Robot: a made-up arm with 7 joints. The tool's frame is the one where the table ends. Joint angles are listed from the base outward.
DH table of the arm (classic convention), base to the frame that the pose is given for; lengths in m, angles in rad. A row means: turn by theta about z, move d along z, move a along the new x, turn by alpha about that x. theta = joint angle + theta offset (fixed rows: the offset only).
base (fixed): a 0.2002  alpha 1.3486  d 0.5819  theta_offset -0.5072
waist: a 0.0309  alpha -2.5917  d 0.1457  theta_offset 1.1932
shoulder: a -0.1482  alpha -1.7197  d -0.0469  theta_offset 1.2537
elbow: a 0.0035  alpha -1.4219  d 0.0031  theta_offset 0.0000
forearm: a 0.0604  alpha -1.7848  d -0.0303  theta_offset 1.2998
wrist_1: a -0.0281  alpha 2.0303  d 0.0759  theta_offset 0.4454
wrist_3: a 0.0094  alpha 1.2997  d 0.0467  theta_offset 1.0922
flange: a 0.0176  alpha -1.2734  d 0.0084  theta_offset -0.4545
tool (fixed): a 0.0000  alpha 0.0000  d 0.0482  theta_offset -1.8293
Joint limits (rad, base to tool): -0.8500..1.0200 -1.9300..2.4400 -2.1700..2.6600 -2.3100..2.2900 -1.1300..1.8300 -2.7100..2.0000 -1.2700..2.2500
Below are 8 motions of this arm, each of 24 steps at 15 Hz.
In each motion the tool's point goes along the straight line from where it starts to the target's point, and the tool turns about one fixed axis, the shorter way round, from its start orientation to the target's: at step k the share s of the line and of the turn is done. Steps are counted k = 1, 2, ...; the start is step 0. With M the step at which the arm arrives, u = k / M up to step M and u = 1 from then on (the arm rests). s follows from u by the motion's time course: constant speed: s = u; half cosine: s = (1 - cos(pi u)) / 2; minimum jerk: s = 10 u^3 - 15 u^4 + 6 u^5.
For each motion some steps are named. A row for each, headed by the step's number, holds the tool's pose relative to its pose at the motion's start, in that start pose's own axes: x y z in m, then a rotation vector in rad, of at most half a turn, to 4 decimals.
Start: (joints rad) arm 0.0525 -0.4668 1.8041 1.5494 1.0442 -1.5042 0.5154
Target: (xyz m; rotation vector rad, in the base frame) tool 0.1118 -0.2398 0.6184 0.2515 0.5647 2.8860
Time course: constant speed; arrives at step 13
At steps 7, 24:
7: -0.0268 0.0325 -0.0598 -0.4355 -0.2775 -0.1722
24: -0.0498 0.0604 -0.1111 -0.8088 -0.5154 -0.3199

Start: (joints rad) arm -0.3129 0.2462 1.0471 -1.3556 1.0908 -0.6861 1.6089
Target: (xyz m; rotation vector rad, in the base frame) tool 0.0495 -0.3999 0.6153 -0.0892 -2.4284 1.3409
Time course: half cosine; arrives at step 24
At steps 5, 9, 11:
5: 0.0057 0.0062 0.0017 -0.0520 -0.0579 -0.1294
9: 0.0171 0.0186 0.0052 -0.1554 -0.1731 -0.3865
11: 0.0241 0.0262 0.0073 -0.2189 -0.2438 -0.5443

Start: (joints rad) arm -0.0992 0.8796 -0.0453 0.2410 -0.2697 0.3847 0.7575
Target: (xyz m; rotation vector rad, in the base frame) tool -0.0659 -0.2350 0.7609 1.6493 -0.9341 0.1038
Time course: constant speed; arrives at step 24
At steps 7, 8, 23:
7: -0.0346 -0.0343 -0.0272 -0.1344 -0.1925 0.1996
8: -0.0396 -0.0392 -0.0311 -0.1536 -0.2199 0.2282
23: -0.1138 -0.1126 -0.0895 -0.4415 -0.6323 0.6560

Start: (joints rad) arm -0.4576 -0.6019 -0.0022 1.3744 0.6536 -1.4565 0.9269
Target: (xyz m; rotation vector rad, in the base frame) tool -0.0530 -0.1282 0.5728 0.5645 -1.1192 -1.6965
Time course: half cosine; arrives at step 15
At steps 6, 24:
6: -0.0021 -0.0052 -0.0594 -0.1990 -0.4345 -0.2172
24: -0.0061 -0.0152 -0.1720 -0.5761 -1.2576 -0.6287

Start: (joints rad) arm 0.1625 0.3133 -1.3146 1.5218 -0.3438 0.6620 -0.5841
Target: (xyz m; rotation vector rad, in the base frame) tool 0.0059 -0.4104 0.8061 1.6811 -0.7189 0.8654
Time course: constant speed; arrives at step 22
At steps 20, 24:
20: 0.1590 -0.0490 -0.0860 -0.3897 0.5062 -0.4563
24: 0.1749 -0.0539 -0.0946 -0.4287 0.5569 -0.5019

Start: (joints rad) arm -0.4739 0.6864 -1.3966 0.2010 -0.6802 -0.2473 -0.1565
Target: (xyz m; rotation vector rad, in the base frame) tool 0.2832 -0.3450 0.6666 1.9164 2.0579 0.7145
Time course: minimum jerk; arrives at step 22
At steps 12, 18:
12: 0.0572 0.0450 0.0697 -0.0105 0.2345 -0.2813
18: 0.0934 0.0735 0.1138 -0.0172 0.3831 -0.4594

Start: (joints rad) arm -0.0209 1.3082 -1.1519 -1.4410 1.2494 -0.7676 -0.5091
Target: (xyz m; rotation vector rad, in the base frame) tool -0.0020 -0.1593 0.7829 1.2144 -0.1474 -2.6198
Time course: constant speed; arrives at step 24
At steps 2, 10, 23, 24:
2: 0.0097 -0.0016 0.0010 -0.0519 0.0427 -0.0382
10: 0.0483 -0.0079 0.0052 -0.2597 0.2134 -0.1910
23: 0.1111 -0.0181 0.0120 -0.5972 0.4907 -0.4393
24: 0.1159 -0.0189 0.0125 -0.6232 0.5121 -0.4584

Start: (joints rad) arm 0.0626 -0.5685 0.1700 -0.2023 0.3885 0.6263 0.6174
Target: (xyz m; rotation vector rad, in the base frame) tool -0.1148 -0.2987 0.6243 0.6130 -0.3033 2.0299
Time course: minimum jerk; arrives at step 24
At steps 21, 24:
21: -0.0397 0.0019 -0.0525 0.0028 0.3359 0.5987
24: -0.0404 0.0019 -0.0534 0.0029 0.3414 0.6085

